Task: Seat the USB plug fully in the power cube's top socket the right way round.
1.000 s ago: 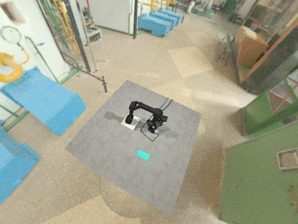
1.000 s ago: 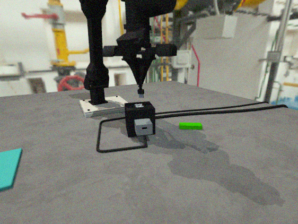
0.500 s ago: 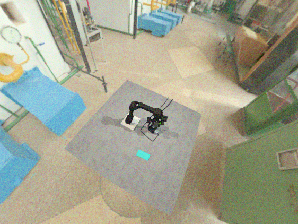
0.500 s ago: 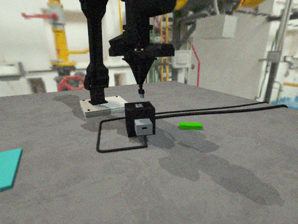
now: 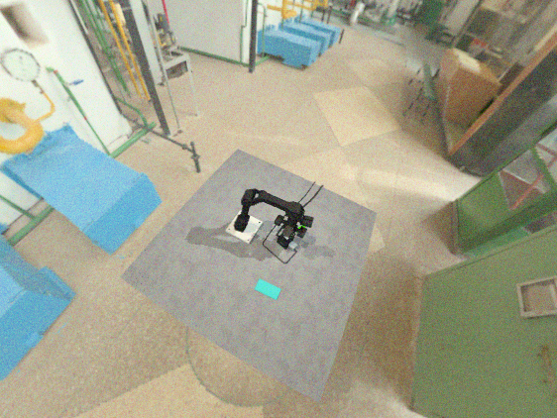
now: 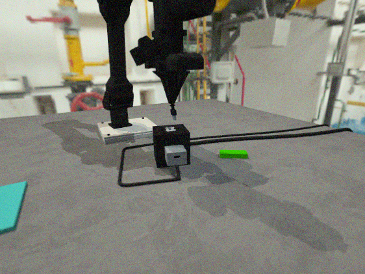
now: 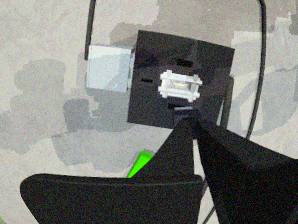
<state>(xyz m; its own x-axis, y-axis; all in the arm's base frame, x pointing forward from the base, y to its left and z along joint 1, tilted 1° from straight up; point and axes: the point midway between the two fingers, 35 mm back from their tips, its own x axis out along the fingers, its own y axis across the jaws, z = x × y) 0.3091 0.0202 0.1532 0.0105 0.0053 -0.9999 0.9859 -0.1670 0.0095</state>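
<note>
Now: the black USB plug 2 cm below my gripper tip. From my gripper tip the other things lie so: teal card (33 cm to the right, 13 cm below, 1 cm behind); green block (13 cm to the left, 13 cm below, 7 cm ahead); white-rimmed socket (7 cm below, 1 cm to the right).
</note>
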